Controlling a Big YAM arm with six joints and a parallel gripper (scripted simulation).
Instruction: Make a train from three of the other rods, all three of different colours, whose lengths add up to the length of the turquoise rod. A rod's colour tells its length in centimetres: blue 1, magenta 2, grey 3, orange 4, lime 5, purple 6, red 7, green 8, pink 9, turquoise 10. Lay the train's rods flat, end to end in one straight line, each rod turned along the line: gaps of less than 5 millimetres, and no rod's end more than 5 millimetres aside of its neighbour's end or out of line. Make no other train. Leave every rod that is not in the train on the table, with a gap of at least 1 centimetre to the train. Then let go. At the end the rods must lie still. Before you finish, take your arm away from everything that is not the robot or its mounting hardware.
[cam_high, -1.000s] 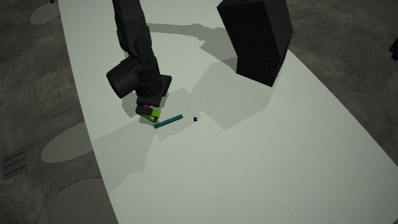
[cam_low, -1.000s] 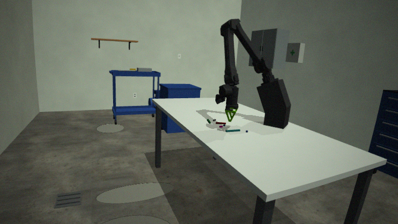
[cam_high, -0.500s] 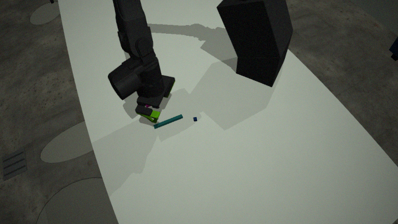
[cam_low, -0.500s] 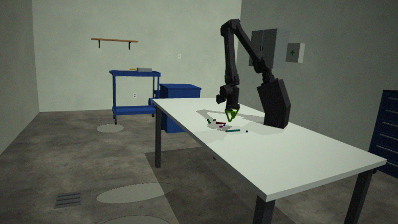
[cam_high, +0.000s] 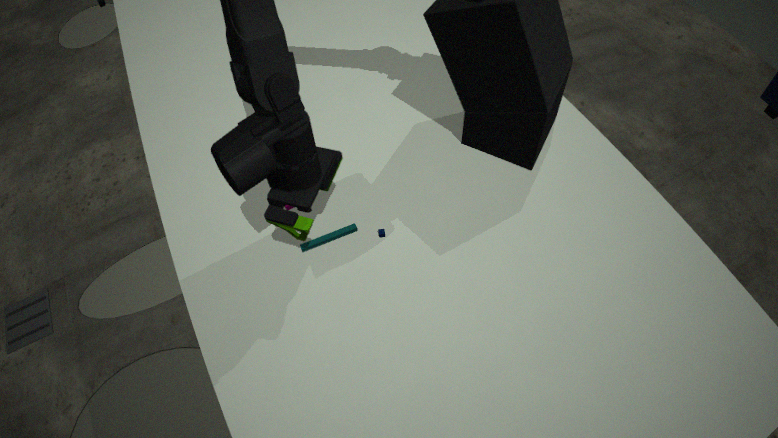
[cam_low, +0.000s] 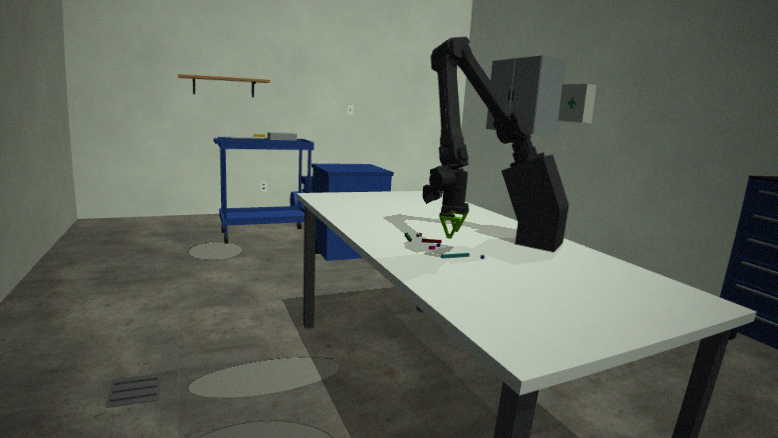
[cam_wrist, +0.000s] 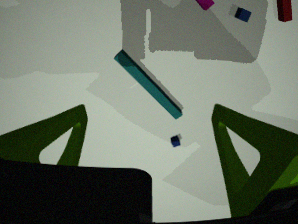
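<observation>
Right now my hand is 3 cm short of the magenta rod, 8 cm to the left of it and 8 cm above it. Round my hand: green rod 6 cm ahead, 22 cm to the right, 8 cm below; turquoise rod 1 cm behind, 1 cm to the left, 8 cm below; red rod 1 cm behind, 16 cm to the right, 8 cm below.
</observation>
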